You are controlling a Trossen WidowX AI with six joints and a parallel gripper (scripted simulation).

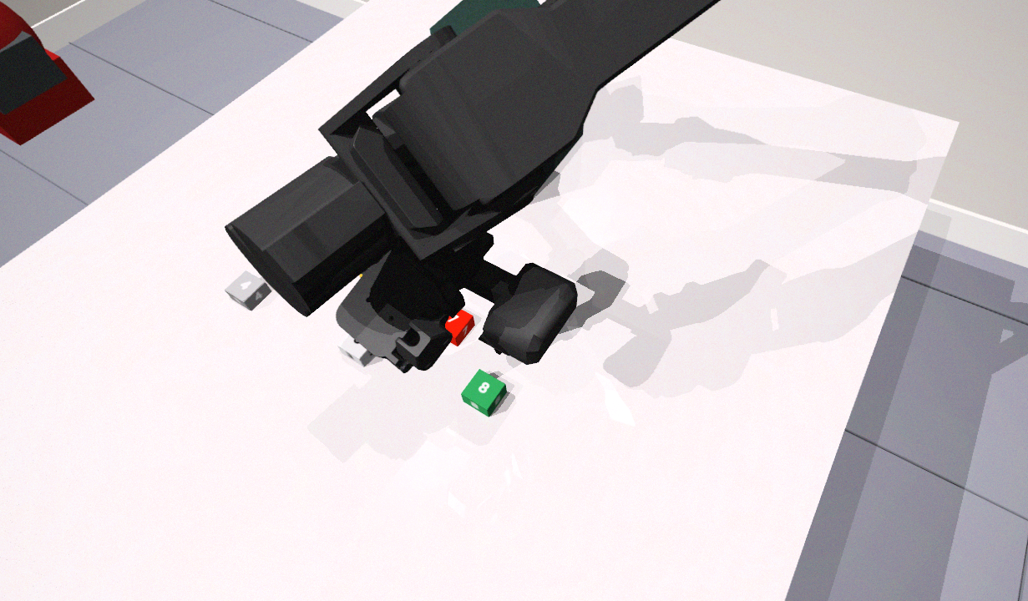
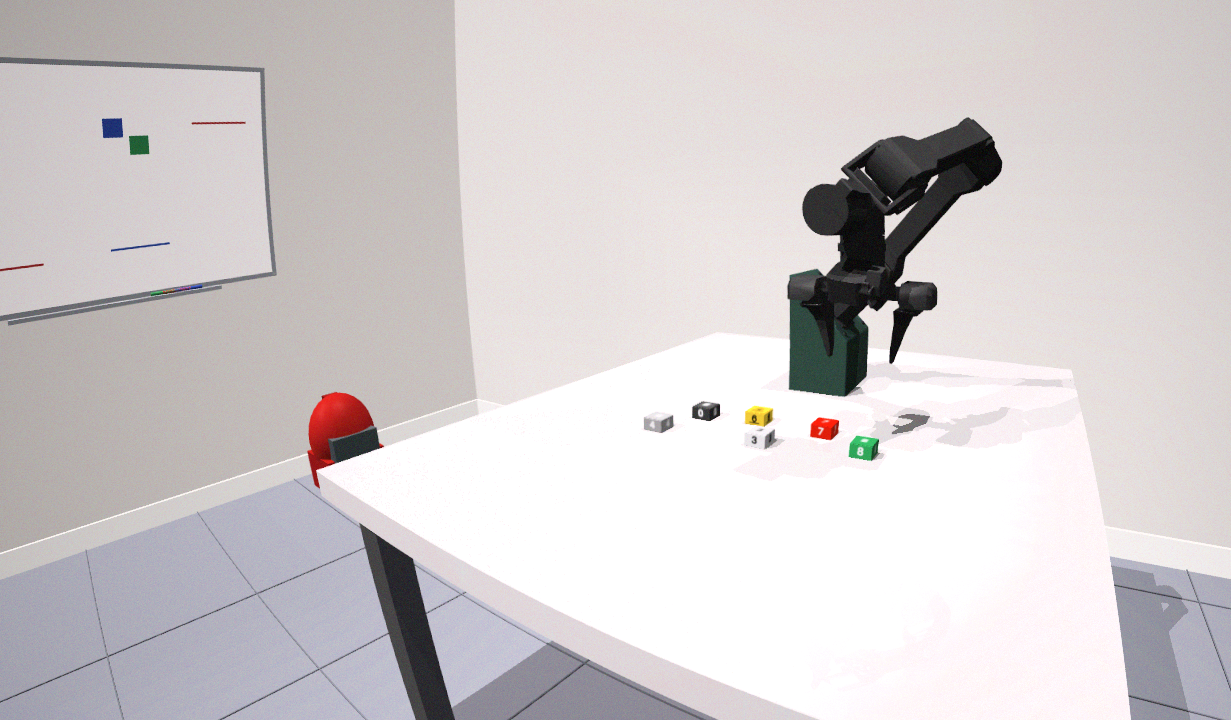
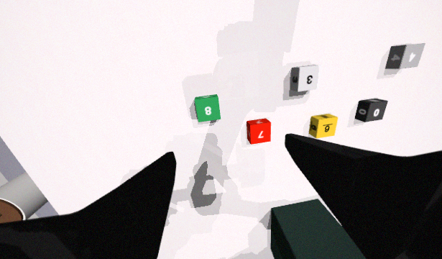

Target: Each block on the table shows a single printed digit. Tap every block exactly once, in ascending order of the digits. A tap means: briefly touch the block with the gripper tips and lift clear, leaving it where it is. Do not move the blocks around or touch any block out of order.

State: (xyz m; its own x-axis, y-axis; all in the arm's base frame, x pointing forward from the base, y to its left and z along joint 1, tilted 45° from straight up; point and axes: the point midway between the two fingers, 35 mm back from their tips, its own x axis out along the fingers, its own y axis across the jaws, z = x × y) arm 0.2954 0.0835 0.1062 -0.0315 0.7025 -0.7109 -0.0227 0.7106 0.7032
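Now: gripper tip 3 cm past the black 0 block, 25 cm to the left of it and 12 cm above it. Round my gripper tip: green 8 block 1 cm to the left, 12 cm below; then white 3 block 3 cm ahead, 13 cm to the right, 12 cm below; then red 7 block 4 cm behind, 6 cm to the right, 12 cm below.
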